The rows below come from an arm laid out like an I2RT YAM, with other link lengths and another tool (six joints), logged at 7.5 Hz.
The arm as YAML. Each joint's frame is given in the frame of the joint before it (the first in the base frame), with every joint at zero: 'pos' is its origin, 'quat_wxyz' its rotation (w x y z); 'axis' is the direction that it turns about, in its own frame. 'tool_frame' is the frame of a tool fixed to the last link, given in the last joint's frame.
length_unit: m
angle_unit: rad
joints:
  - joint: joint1
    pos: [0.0, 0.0, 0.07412]
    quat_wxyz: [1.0, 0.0, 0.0, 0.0]
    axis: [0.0, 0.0, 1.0]
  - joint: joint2
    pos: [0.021, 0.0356, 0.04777]
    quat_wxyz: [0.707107, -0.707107, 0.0, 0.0]
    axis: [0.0, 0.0, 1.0]
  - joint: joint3
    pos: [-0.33, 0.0, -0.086]
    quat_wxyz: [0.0, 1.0, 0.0, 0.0]
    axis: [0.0, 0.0, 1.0]
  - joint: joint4
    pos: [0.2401, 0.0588, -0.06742]
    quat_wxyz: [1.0, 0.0, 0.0, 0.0]
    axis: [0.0, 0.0, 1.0]
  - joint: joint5
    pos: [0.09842, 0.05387, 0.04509]
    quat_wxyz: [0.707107, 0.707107, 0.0, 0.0]
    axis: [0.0, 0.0, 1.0]
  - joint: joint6
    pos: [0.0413, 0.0, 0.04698]
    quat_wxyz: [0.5, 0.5, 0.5, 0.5]
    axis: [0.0, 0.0, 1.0]
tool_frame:
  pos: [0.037, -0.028, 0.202]
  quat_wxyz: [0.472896, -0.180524, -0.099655, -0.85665]
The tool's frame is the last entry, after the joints.
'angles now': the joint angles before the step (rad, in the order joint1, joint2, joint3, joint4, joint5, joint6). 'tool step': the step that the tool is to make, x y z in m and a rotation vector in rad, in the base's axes. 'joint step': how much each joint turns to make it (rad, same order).
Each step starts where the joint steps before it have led.
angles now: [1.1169 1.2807 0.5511 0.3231 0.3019 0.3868]
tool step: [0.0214 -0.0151 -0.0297 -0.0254 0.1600 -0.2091]
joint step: [0.0047 0.1004 0.1594 -0.2361 0.1256 0.2337]
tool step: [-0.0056 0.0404 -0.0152 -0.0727 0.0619 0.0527]
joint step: [0.0354 0.1198 0.1488 -0.1255 -0.0292 0.0116]
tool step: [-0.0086 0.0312 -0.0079 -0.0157 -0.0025 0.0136]
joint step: [0.0585 0.0843 0.0587 0.0021 0.0398 0.0244]
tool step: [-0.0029 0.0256 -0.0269 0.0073 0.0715 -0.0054]
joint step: [0.0083 0.0999 0.0608 -0.0059 -0.0360 0.0670]
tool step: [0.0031 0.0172 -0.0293 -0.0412 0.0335 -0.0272]
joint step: [0.0110 0.1133 0.0752 -0.0291 0.0146 0.0431]
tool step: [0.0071 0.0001 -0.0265 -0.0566 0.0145 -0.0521]
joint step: [0.0018 0.0883 0.0571 -0.0445 0.0392 0.0413]
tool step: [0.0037 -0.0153 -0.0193 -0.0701 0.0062 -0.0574]
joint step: [0.0012 0.0489 0.0324 -0.0711 0.0486 0.0418]
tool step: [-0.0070 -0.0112 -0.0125 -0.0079 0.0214 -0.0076]
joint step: [0.0019 -0.0079 -0.0455 0.0135 -0.0096 0.0201]
